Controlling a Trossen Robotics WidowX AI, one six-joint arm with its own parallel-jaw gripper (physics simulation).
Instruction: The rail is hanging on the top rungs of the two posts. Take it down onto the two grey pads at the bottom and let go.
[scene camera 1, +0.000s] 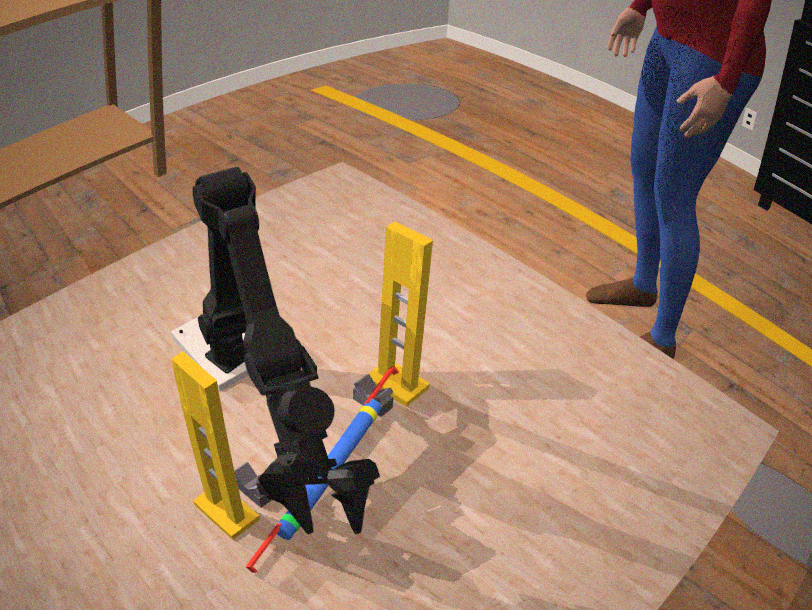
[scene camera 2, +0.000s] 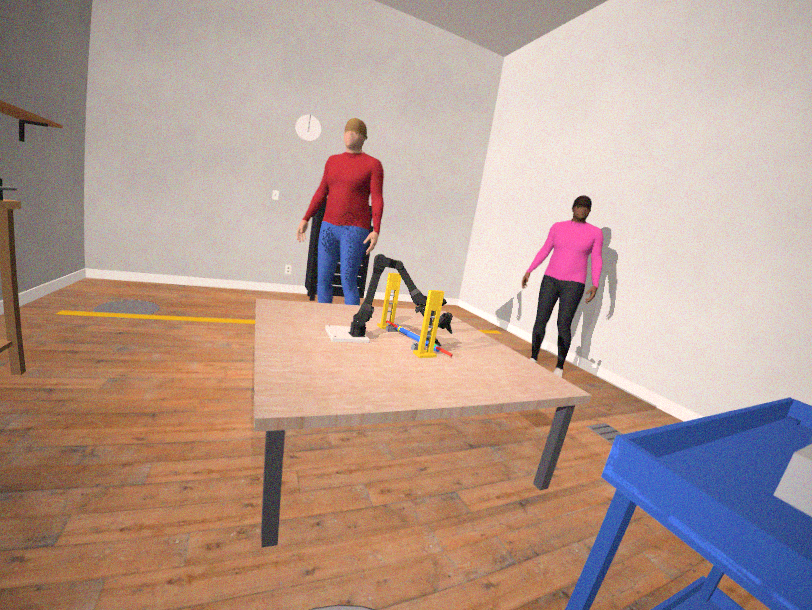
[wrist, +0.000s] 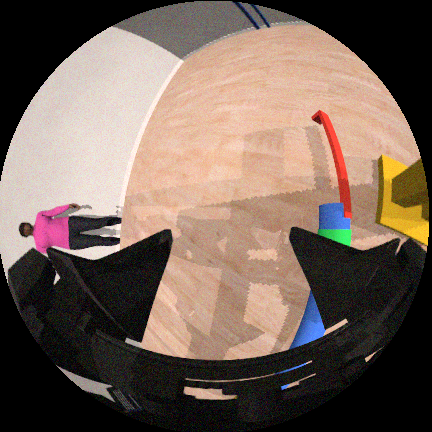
Note:
My gripper (scene camera 1: 333, 533) is open and holds nothing. Further things: a yellow post (scene camera 1: 198, 391) and a yellow post (scene camera 1: 407, 258).
My gripper shows as well in the wrist view (wrist: 233, 234).

